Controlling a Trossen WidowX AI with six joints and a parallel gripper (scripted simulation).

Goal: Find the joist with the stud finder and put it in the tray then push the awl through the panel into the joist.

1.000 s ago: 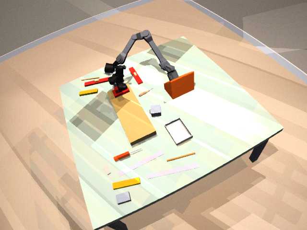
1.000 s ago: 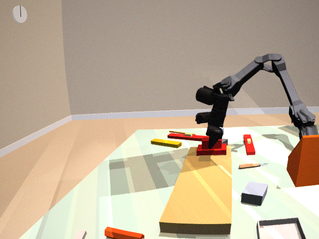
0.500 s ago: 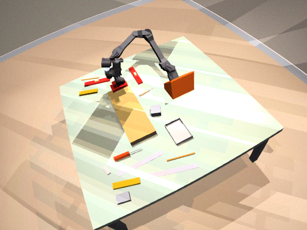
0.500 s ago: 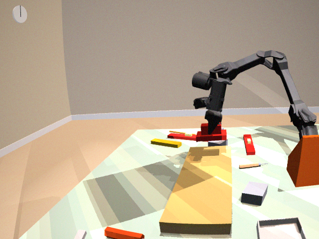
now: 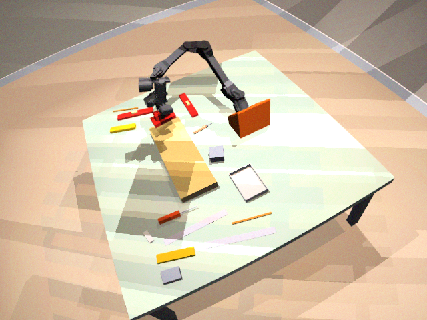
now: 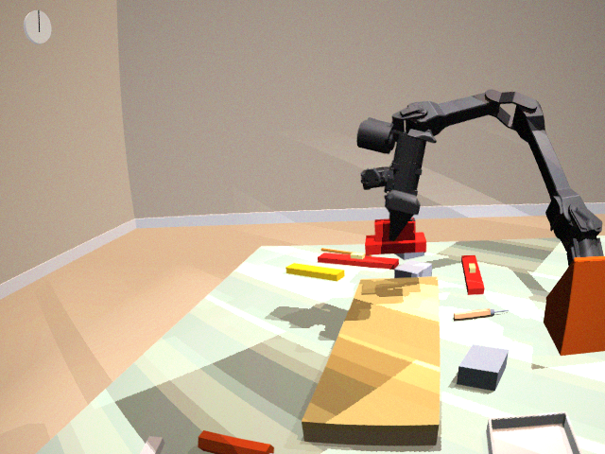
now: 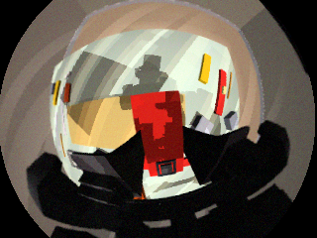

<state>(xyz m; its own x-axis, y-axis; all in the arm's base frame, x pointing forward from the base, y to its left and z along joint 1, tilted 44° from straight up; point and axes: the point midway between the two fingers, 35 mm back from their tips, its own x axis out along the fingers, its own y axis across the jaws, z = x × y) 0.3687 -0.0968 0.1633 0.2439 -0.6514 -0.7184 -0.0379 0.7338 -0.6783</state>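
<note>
Now: the red stud finder 20 mm behind my gripper tip and 20 mm above it. The rest, counted from my gripper tip: white tray: 200 mm behind, 490 mm to the left, 150 mm below; then awl: 200 mm behind, 50 mm to the left, 160 mm below.
</note>
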